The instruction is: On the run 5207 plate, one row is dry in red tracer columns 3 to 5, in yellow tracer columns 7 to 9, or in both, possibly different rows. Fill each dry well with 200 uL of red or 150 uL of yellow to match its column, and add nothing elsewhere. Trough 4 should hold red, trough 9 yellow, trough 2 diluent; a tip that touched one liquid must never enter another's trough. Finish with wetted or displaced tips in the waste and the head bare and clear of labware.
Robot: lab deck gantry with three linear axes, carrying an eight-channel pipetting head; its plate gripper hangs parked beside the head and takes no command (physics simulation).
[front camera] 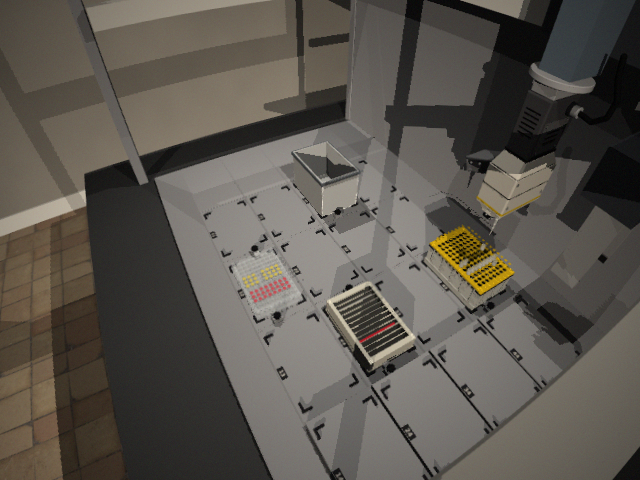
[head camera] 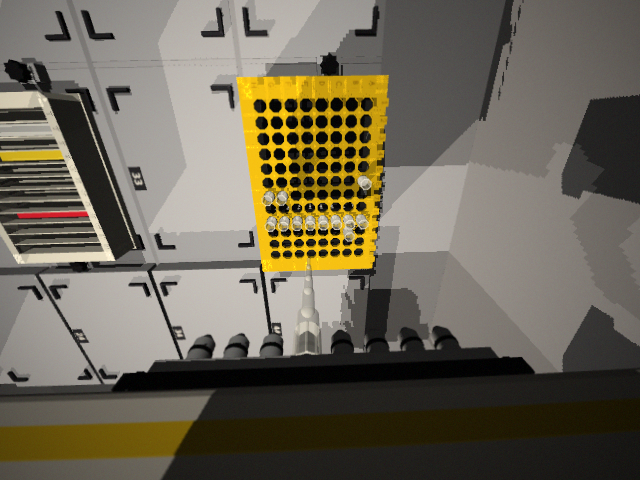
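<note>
The pipetting head [front camera: 516, 186] [head camera: 330, 413] is above and beside the tip rack [front camera: 457, 276] [head camera: 250, 90]. One pale tip [head camera: 307, 304] is on its fourth nozzle from the left in the head camera view; the other seven nozzles are bare. The rack holds a full row of eight tips and several scattered ones. The run plate [front camera: 279, 304] shows red wells in an unbroken block and yellow wells with a gap across them. The trough block [front camera: 392, 352] [head camera: 95, 186] shows a red trough [front camera: 377, 332] [head camera: 51, 214] and a yellow trough [head camera: 31, 155]. The parked plate gripper does not show.
An open-topped waste bin [front camera: 338, 196] stands at the back of the deck. Small black knobs [front camera: 277, 315] [head camera: 329, 64] stand beside the labware. Transparent enclosure panels surround the deck, with a grey upright post [front camera: 116, 103] at the left.
</note>
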